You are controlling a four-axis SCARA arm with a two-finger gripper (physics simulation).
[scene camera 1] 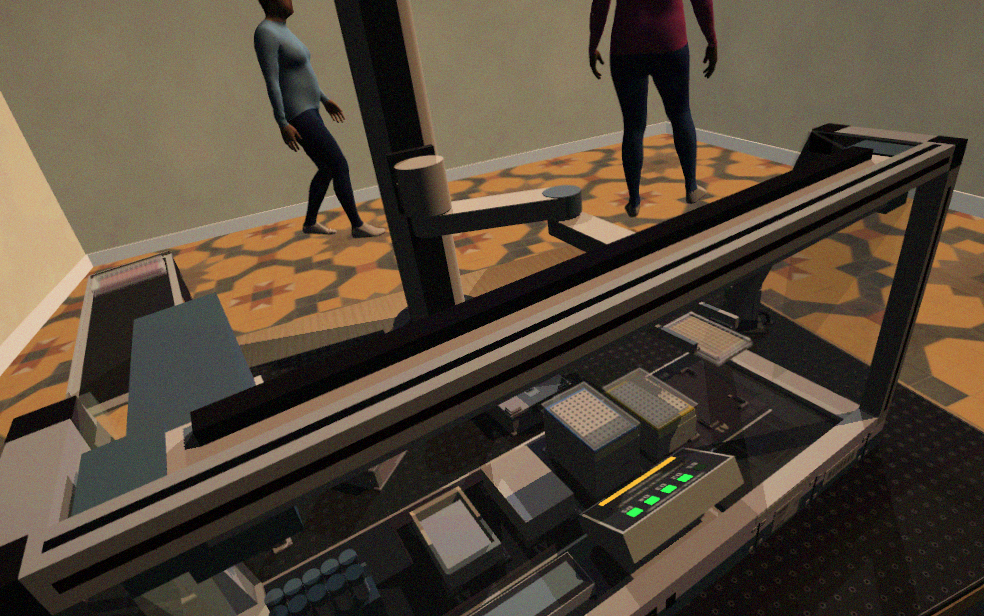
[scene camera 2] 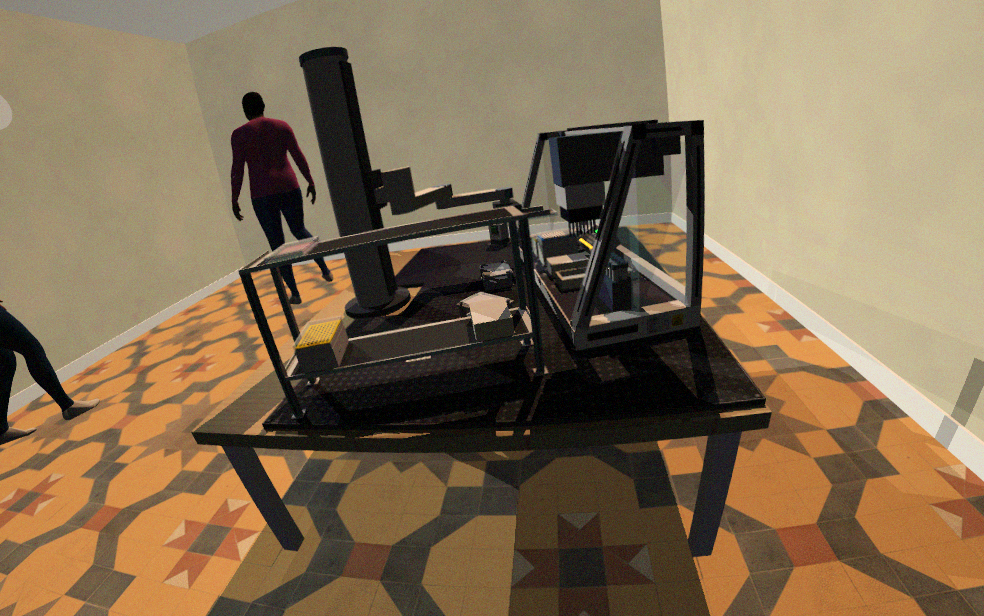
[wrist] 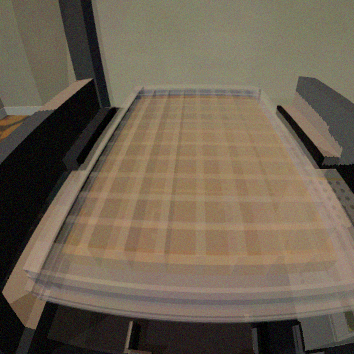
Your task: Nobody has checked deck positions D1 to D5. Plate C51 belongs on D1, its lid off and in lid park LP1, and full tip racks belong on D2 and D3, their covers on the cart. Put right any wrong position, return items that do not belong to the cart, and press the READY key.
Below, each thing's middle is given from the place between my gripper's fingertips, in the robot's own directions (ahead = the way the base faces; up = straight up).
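Labels:
There is the peach-tinted well plate [wrist: 199,203], and with respect to it my hand is 20 mm past it, 10 mm above it and 10 mm to the left of it.

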